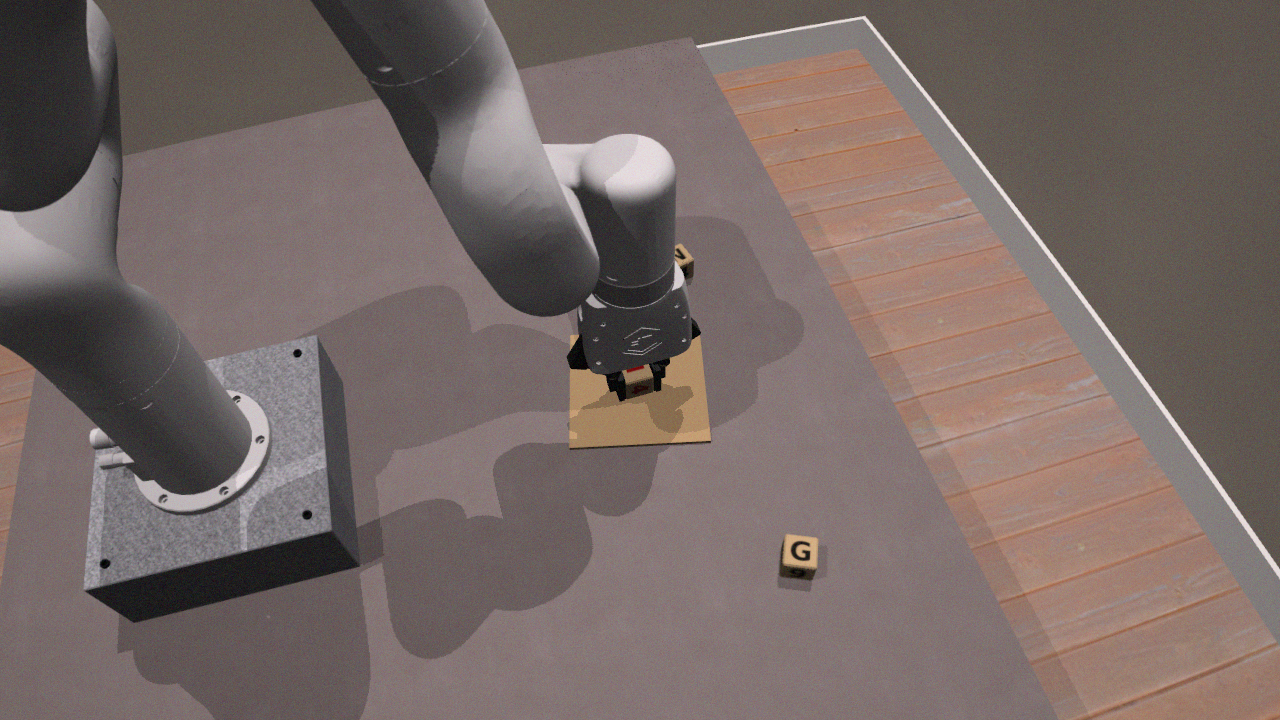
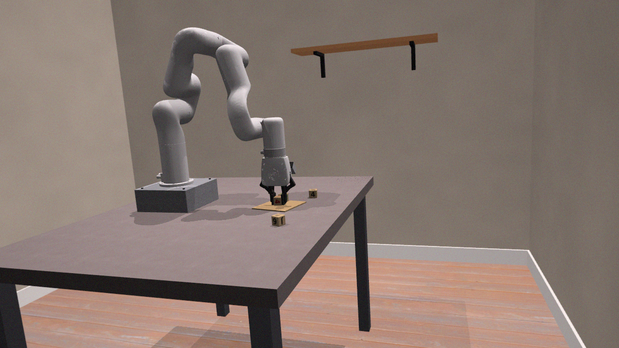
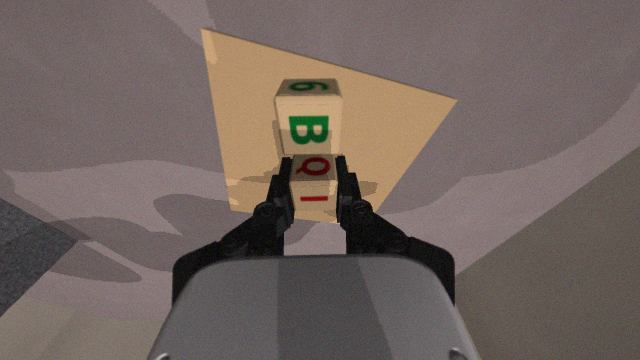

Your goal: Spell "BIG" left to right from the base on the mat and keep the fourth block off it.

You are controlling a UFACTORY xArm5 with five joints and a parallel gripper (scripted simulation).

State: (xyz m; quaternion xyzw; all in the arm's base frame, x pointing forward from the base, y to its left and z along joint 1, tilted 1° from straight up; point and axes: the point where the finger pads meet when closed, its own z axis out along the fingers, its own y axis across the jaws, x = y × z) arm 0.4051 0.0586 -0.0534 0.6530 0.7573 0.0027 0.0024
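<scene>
The tan mat lies 2 cm below my hand. Round my hand: B block: 5 cm to the left, 1 cm below, 1 cm behind; then G block: 21 cm to the right, 11 cm ahead, 1 cm below.
</scene>
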